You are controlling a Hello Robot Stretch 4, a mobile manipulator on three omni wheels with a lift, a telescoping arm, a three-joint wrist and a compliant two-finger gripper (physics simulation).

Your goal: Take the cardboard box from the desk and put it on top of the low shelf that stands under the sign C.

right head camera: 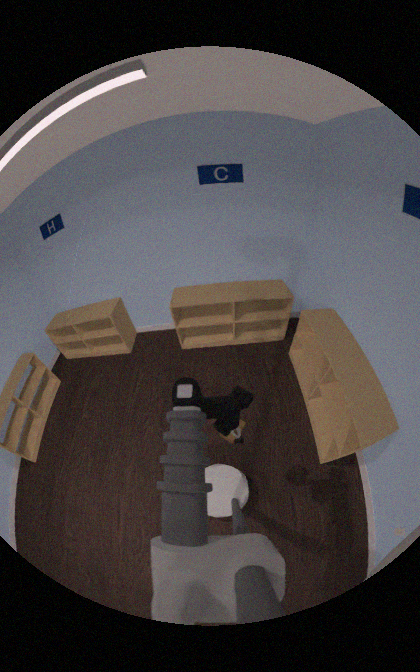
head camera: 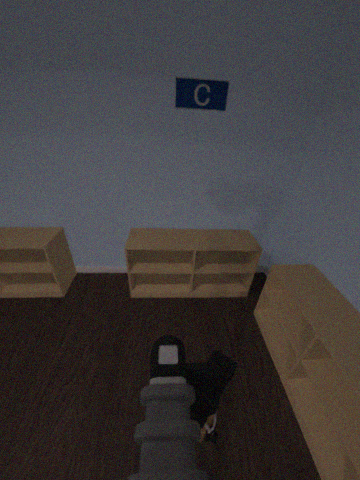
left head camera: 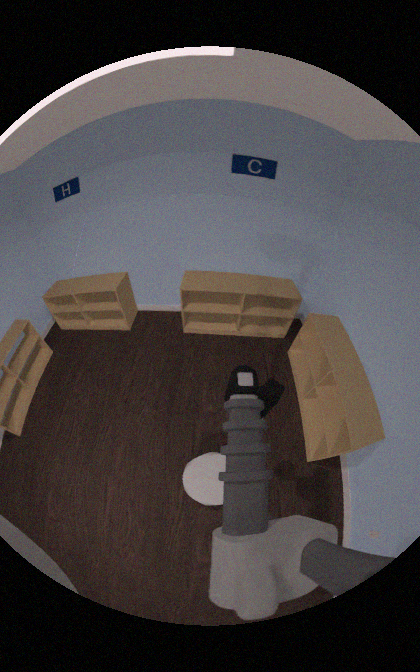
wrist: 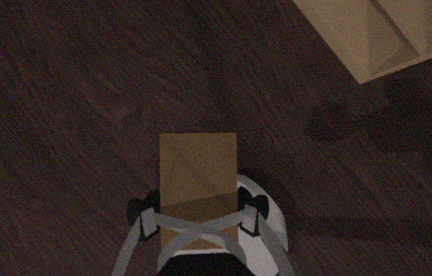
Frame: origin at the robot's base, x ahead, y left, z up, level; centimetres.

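Seen in the pictures: gripper, fingertip midpoint: (wrist: 199, 203); robot's base, link origin: (left head camera: 210, 477).
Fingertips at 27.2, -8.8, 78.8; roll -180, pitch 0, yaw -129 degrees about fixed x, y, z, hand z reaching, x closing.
Observation:
Pixels of each thing's middle, then the offset from my fingertips to it, as dx, dy, dz. "pt": a spot on its surface instead. Level surfaces: height alone.
- brown cardboard box, body centre: (wrist: 199, 186) +1.6, -1.3, +2.3
- low shelf, surface height: dz -20.6
- sign C, body centre: (head camera: 201, 94) (left head camera: 254, 165) +161.0, -14.5, +93.4
- further shelf, surface spot: (head camera: 62, 265) (left head camera: 127, 303) pt +136.3, +114.2, -52.9
The brown cardboard box (wrist: 198, 170) is held between the two fingertips of my gripper (wrist: 199, 203), above the dark floor. Small parts of the box (head camera: 206, 428) (right head camera: 241, 426) also show beside the gripper in the head and right head camera views. In the left head camera view the arm hides the box. The low shelf (head camera: 190, 240) (left head camera: 240, 283) (right head camera: 230, 292) under the sign C (head camera: 202, 94) (left head camera: 254, 166) (right head camera: 220, 174) stands against the far wall, ahead of the arm. It has a bare top and open compartments. The gripper is apart from this shelf. The desk does not show.
Another low shelf (head camera: 327, 310) (left head camera: 352, 380) (right head camera: 362, 380) runs along the right wall; its corner shows in the wrist view. A further shelf (head camera: 62, 265) (left head camera: 127, 305) (right head camera: 126, 327) stands left of the C shelf. My round white base (left head camera: 202, 478) (right head camera: 227, 487) is below the arm.

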